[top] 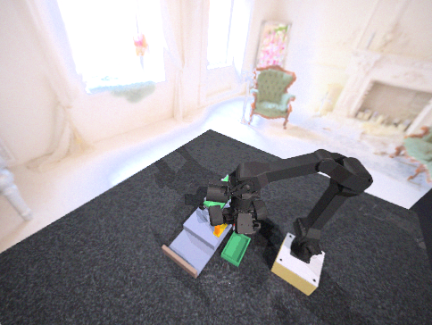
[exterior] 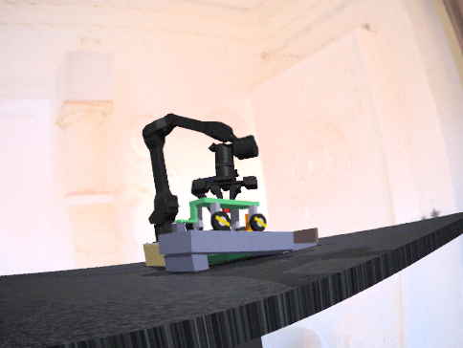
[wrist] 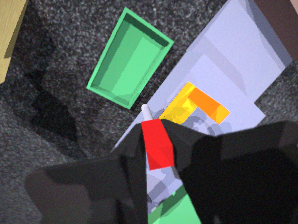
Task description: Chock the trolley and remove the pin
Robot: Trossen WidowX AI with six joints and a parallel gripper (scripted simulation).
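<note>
The red-headed stop pin is right at my gripper tip. The rest, counted from my gripper tip: green trolley 100 mm to the right, 100 mm ahead, 20 mm below; yellow chock 50 mm below, 50 mm ahead, 10 mm to the left; green tray 140 mm below, 30 mm behind.
</note>
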